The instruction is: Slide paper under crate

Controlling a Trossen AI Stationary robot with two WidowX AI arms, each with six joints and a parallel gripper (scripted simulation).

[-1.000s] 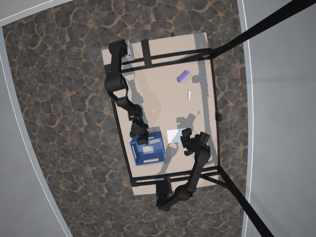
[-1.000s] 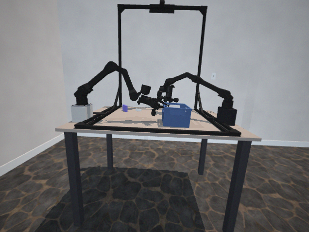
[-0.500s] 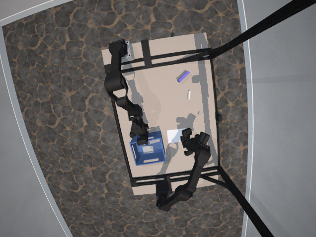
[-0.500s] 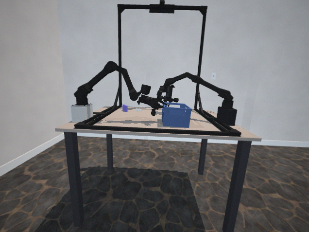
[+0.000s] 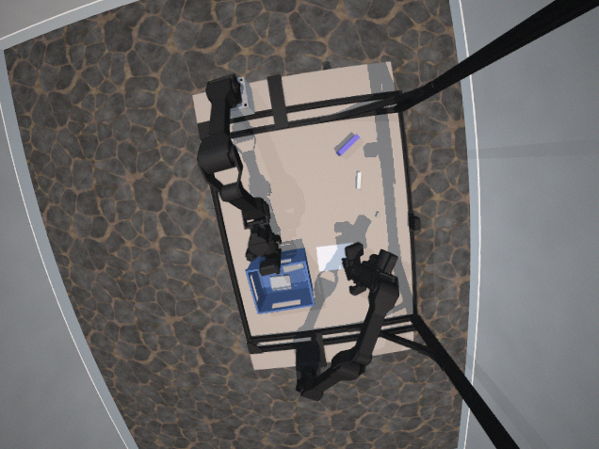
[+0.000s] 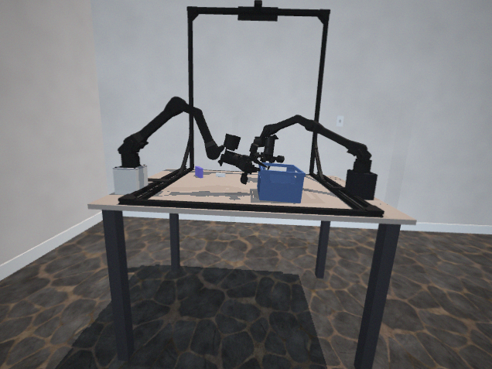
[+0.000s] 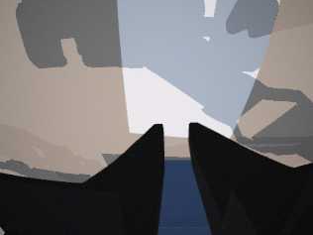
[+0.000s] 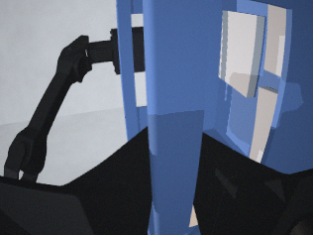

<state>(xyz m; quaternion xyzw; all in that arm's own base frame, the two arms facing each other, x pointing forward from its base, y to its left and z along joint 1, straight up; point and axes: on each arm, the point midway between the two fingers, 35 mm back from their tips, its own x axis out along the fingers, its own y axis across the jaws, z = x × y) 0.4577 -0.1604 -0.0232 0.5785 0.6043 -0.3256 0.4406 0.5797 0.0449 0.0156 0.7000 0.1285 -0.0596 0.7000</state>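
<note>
The sheet of paper is 30 mm ahead of my left hand and 100 mm below it. Also, from my left hand: tiny piece: 160 mm behind, 130 mm to the right, 90 mm below; plastic crate: 250 mm ahead, 20 mm to the left, 30 mm below; white bar: 110 mm behind, 270 mm to the right, 90 mm below.
</note>
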